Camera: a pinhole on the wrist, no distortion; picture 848 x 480 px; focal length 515.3 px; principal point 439.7 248.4 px. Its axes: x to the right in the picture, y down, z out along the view. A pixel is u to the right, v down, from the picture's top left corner.
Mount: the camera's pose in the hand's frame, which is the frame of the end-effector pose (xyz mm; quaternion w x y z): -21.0 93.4 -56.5 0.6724 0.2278 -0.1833 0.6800
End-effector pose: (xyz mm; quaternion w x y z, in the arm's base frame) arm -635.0 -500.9 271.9 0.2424 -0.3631 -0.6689 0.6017
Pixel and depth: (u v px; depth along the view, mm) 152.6 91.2 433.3
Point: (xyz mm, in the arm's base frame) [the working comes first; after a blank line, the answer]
In the camera's frame: -241.4 -132.2 433.3

-908.7 -500.3 568.6
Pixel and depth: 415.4 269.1 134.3
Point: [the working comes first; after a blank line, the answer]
In the camera's frame: -6.3 5.4 134.3

-660.6 -547.1 252.6
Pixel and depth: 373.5 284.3 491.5
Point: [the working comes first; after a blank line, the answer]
In the camera's frame: -63.1 34.2 491.5

-906.9 -722.7 453.0
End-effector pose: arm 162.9 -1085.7 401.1 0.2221 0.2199 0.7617 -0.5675
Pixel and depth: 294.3 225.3 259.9
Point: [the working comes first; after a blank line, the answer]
In the camera's frame: -73.3 -11.7 259.9

102.6 -1227.2 452.7
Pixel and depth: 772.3 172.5 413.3
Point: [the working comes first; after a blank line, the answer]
In the camera's frame: 266.8 -60.9 413.3

197.6 -1472.3 183.4
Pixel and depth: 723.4 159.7 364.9
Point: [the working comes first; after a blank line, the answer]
In the camera's frame: 200.9 -62.8 364.9

175.8 -1405.6 225.4
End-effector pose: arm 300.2 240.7 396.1 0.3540 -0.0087 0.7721 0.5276
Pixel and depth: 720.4 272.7 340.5
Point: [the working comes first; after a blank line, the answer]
In the camera's frame: 185.5 16.1 340.5

465.6 532.1 387.2
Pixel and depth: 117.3 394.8 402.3
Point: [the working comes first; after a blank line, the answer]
In the camera's frame: -251.7 114.3 402.3

593.5 166.6 153.5
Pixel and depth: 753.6 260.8 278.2
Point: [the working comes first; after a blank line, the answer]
In the camera's frame: 169.5 6.7 278.2

420.5 493.4 413.4
